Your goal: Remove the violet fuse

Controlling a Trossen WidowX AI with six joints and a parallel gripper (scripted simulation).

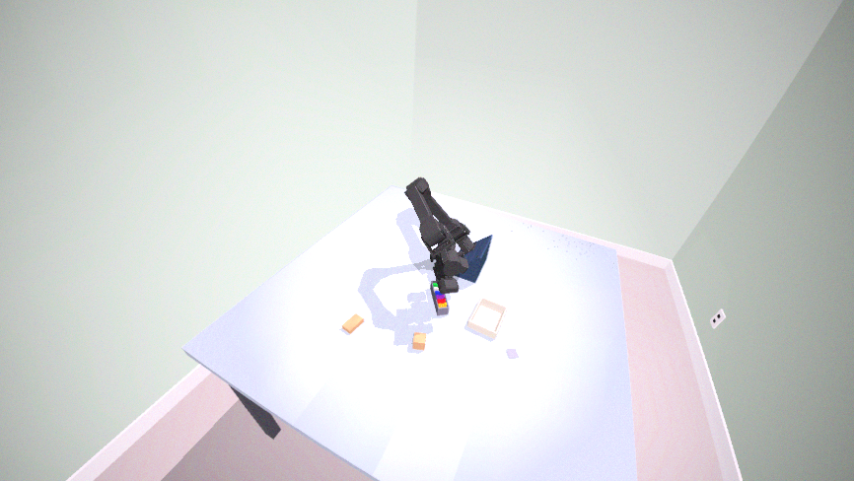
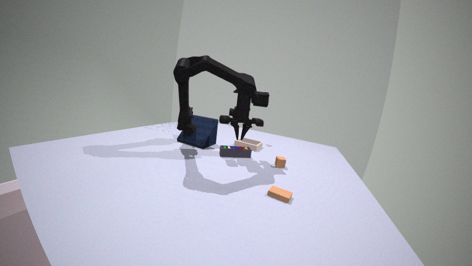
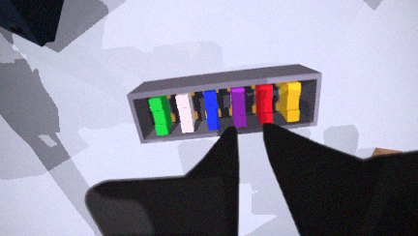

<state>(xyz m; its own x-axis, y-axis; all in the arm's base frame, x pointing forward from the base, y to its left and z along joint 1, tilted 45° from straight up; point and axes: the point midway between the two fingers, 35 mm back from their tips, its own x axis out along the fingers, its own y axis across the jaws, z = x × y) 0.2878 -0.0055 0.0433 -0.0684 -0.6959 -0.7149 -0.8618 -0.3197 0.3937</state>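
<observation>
Right now the violet fuse is 50 mm below my gripper tip. From my gripper tip the other things lie so: small pale chip: 110 mm ahead, 290 mm to the left, 70 mm below; then cream tray: 10 mm ahead, 180 mm to the left, 70 mm below; then small cube: 190 mm ahead, 60 mm below.
</observation>
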